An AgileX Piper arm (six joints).
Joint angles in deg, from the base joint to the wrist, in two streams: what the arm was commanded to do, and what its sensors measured. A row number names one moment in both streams.
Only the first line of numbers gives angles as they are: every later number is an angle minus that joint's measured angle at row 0.
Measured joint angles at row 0:
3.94 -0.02 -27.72 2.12 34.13 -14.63
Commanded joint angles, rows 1 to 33:
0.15 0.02 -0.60 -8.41 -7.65 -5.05
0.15 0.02 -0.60 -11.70 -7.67 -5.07
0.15 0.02 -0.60 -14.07 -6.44 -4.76
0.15 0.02 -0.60 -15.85 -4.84 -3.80
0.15 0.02 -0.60 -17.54 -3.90 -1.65
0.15 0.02 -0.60 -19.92 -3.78 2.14
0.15 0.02 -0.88 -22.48 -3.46 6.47
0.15 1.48 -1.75 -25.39 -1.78 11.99
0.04 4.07 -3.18 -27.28 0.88 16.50
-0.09 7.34 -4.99 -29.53 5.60 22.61
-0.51 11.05 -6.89 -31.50 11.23 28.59
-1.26 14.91 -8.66 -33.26 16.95 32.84
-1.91 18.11 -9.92 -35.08 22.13 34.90
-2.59 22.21 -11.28 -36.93 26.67 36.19
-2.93 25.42 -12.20 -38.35 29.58 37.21
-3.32 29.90 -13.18 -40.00 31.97 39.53
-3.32 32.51 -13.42 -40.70 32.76 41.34
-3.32 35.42 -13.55 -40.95 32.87 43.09
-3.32 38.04 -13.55 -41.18 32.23 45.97
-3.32 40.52 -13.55 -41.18 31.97 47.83
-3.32 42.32 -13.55 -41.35 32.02 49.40
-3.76 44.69 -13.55 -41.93 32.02 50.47
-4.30 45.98 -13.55 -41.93 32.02 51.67
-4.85 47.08 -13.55 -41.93 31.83 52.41
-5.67 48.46 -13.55 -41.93 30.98 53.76
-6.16 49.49 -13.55 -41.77 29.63 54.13
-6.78 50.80 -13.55 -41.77 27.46 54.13
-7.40 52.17 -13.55 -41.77 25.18 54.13
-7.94 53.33 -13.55 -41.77 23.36 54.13
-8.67 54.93 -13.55 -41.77 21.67 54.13
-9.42 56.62 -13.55 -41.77 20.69 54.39
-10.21 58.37 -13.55 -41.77 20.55 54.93
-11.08 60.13 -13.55 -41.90 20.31 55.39
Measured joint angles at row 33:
-8.38 54.57 -13.22 -40.92 23.42 53.67
